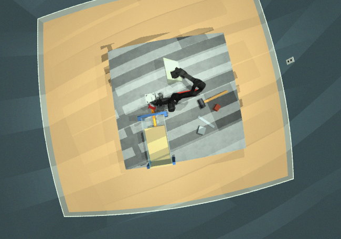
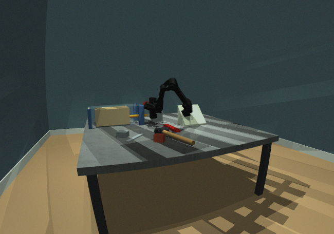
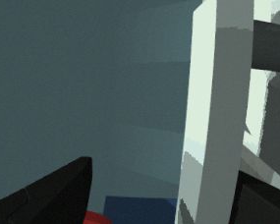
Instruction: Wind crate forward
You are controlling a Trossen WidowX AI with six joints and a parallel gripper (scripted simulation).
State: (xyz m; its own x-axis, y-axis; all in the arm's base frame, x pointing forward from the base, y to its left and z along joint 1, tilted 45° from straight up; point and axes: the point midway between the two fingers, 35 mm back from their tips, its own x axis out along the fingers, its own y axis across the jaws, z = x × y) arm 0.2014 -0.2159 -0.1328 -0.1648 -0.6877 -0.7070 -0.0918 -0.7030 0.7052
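Now: the winch handle 10 mm to the left of my gripper tip, 10 mm below it and 10 mm ahead of it. The rest, counted from my gripper tip: clear-panelled cubby: 350 mm ahead, 40 mm to the right, 20 mm below; grey winch: 100 mm below, 70 mm behind; red spool-shaped handle grip: 50 mm ahead, 20 mm above, 10 mm to the left.
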